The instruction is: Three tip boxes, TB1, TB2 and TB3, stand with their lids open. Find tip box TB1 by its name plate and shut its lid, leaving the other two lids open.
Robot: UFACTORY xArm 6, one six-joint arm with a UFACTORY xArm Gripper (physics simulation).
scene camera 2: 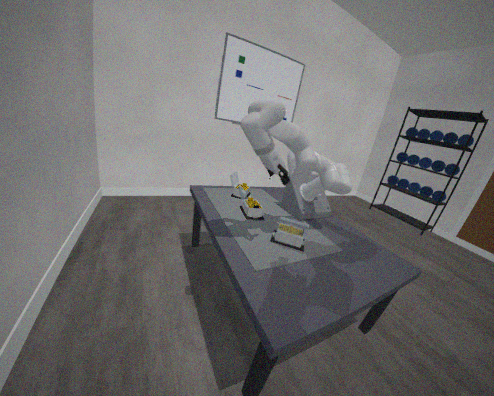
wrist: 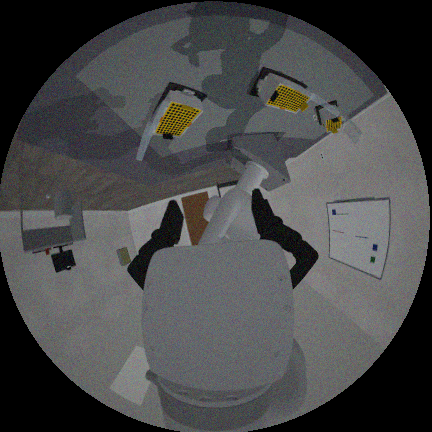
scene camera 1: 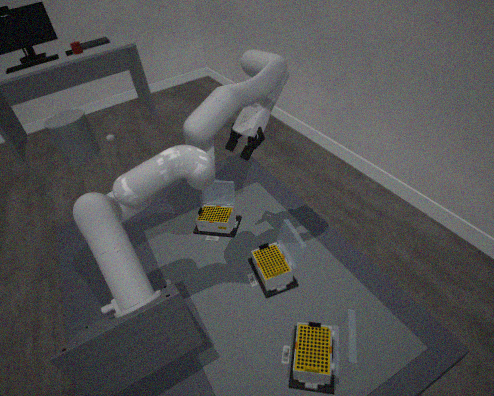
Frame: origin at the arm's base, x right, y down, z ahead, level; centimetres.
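Seen in the pictures: gripper, fingertip midpoint: [scene camera 2: 279,178] [wrist: 214,202] [scene camera 1: 236,154]; arm's base at its link origin: [scene camera 2: 306,192] [wrist: 256,168] [scene camera 1: 139,305].
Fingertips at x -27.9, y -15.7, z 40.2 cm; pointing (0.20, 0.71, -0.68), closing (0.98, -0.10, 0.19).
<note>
Offsets run from my fingertips to a thing's top centre. "pt": to the spot under its first point. Level surfaces: height alone.
Three tip boxes with yellow racks stand with clear lids open. The box farthest back in scene camera 1 [scene camera 1: 215,224] [scene camera 2: 289,239] [wrist: 179,117] has its lid {dx -9.1, dy +13.8, dz -6.4 cm} [scene camera 1: 219,192] [wrist: 145,142] upright. The middle box {dx +25.0, dy +21.8, dz -2.1 cm} [scene camera 1: 272,265] [scene camera 2: 253,209] [wrist: 287,97] has its lid {pt dx +28.2, dy +14.8, dz +5.0 cm} [scene camera 1: 296,239] leaning outward. The third box {dx +53.5, dy +21.8, dz -4.8 cm} [scene camera 1: 313,352] [scene camera 2: 242,189] [wrist: 333,124] has its lid {dx +57.2, dy +13.8, dz +0.7 cm} [scene camera 1: 352,335] [scene camera 2: 234,178] raised. The name plates {pt dx +1.8, dy +29.0, dz -14.3 cm} [scene camera 1: 212,238] {pt dx +24.6, dy +29.0, dz -8.7 cm} [scene camera 1: 252,279] {pt dx +49.6, dy +29.0, dz -10.5 cm} [scene camera 1: 285,354] are too blurred to read, so I cannot tell which is TB1. My gripper [scene camera 1: 238,151] [scene camera 2: 278,178] [wrist: 214,202] is open and empty, tilted, high above the boxes.
The boxes stand on a grey mat {dy +29.2 cm} [scene camera 1: 395,332] [scene camera 2: 270,259] on the dark table {dy +29.5 cm} [scene camera 2: 350,285]. The arm's base block [scene camera 1: 135,345] stands beside the mat. A desk [scene camera 1: 75,75], a bin [scene camera 1: 72,135], a shelf rack [scene camera 2: 447,114] and a whiteboard [scene camera 2: 265,75] [wrist: 357,255] are away from the table.
</note>
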